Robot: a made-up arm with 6 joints.
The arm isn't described. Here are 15 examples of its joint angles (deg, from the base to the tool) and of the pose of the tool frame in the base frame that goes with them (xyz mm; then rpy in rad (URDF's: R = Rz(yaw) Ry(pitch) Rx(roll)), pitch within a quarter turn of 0, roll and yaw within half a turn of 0).
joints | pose
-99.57 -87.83 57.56 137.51 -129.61 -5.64 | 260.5 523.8 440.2 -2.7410 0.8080 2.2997
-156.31 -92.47 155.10 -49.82 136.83 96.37 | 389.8 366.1 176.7 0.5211 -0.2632 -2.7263
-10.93 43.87 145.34 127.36 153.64 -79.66 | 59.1 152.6 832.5 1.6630 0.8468 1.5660
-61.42 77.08 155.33 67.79 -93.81 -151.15 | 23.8 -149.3 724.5 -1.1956 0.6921 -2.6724
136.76 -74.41 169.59 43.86 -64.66 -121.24 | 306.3 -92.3 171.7 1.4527 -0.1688 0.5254
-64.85 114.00 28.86 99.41 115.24 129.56 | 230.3 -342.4 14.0 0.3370 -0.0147 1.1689
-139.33 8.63 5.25 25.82 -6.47 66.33 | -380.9 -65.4 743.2 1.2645 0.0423 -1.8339
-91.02 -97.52 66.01 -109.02 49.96 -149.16 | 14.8 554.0 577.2 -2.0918 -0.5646 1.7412
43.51 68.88 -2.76 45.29 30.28 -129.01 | 410.1 234.3 196.8 -2.3163 0.9004 0.2956
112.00 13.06 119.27 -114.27 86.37 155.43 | -35.5 122.6 944.5 -2.5674 -0.5511 0.1959
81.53 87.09 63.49 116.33 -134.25 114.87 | 28.6 586.7 427.8 -0.7233 0.0314 -0.9749
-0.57 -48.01 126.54 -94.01 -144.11 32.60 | -437.7 -25.4 793.3 0.8159 0.3266 1.2577
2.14 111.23 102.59 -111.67 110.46 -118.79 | 520.4 6.5 80.3 0.1069 0.8724 -1.5819
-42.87 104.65 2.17 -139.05 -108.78 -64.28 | 114.1 40.5 106.6 0.8621 -0.0543 0.5816
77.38 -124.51 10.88 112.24 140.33 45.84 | -222.7 -526.2 304.5 -2.1969 0.3967 1.3306
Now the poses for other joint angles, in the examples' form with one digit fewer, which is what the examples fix.
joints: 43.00 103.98 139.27 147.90 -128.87 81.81
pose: 193 397 561 0.846 -0.062 -1.308
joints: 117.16 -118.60 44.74 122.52 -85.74 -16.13
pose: 171 -512 164 -2.358 0.450 -0.527
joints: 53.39 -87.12 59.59 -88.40 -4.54 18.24
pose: -223 -345 743 0.600 -0.389 -1.592
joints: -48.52 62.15 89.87 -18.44 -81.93 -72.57
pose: 168 -444 567 -2.546 0.825 -1.352
